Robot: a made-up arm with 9 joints. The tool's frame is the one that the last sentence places.
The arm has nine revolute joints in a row. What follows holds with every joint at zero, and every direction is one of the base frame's.
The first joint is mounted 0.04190 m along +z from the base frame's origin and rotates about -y.
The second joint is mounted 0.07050 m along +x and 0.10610 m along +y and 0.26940 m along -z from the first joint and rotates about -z.
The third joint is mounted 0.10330 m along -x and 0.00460 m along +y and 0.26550 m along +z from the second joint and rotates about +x.
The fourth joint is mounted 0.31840 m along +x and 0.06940 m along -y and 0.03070 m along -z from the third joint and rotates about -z.
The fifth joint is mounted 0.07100 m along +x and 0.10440 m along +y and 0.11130 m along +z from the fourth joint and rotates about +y.
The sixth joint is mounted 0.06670 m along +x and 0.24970 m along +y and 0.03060 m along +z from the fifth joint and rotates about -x.
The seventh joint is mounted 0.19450 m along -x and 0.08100 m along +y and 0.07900 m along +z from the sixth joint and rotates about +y.
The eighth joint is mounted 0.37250 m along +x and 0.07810 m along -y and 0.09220 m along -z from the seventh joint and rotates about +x.
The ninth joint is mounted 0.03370 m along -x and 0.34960 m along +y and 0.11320 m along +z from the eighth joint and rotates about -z.
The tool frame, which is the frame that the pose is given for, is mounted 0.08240 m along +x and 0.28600 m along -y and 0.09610 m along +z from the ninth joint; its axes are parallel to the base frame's.
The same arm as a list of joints. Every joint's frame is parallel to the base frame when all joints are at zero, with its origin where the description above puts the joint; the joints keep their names.
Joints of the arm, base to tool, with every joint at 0 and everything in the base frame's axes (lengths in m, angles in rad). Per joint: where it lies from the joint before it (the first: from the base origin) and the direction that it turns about. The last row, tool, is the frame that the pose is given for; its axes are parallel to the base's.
joint 1: axis -y offset 0 0 0.0419
joint 2: axis -z offset 0.0705 0.1061 -0.2694
joint 3: axis +x offset -0.1033 0.0046 0.2655
joint 4: axis -z offset 0.3184 -0.0694 -0.0307
joint 5: axis +y offset 0.071 0.1044 0.1113
joint 6: axis -x offset 0.0667 0.2497 0.0306
joint 7: axis +y offset -0.1945 0.081 0.079
joint 8: axis +x offset 0.3725 -0.0781 -0.0922
joint 9: axis -z offset -0.0337 0.3496 0.1132
tool: offset 0.0824 -0.286 0.0961

